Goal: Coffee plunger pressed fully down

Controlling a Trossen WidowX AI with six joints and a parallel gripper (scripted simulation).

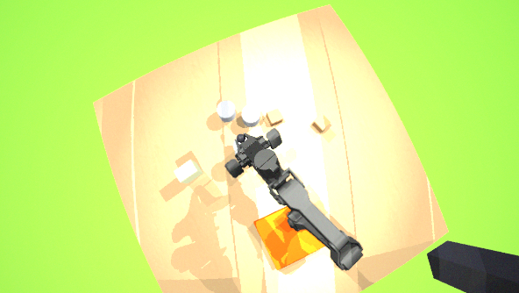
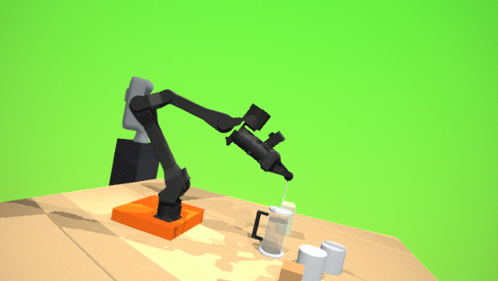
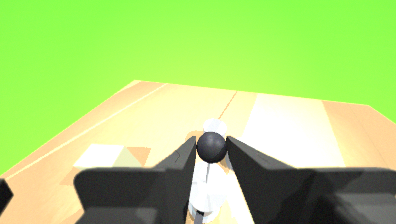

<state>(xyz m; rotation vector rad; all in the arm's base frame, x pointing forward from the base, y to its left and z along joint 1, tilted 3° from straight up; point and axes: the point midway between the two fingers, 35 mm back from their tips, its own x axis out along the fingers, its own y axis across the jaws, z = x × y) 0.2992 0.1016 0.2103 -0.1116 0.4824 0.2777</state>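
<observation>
The glass coffee press is 3 cm behind my gripper tip and 12 cm below it. Also, from my gripper tip: pale box: 2 cm behind, 23 cm to the left, 19 cm below.
</observation>
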